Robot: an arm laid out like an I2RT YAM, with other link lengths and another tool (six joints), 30 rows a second.
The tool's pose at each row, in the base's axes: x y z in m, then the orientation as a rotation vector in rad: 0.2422 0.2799 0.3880 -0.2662 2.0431 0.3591; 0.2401 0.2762 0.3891 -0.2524 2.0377 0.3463; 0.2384 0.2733 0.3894 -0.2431 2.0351 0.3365; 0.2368 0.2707 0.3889 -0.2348 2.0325 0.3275; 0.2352 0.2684 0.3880 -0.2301 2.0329 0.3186; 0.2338 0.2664 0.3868 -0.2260 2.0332 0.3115
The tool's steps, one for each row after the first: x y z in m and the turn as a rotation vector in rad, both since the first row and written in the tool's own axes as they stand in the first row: 0.0002 -0.0026 -0.0035 0.0147 -0.0080 0.0029; 0.0008 -0.0047 -0.0061 0.0255 -0.0123 0.0046; 0.0021 -0.0066 -0.0081 0.0354 -0.0164 0.0060; 0.0037 -0.0084 -0.0099 0.0438 -0.0169 0.0055; 0.0055 -0.0099 -0.0112 0.0506 -0.0173 0.0053
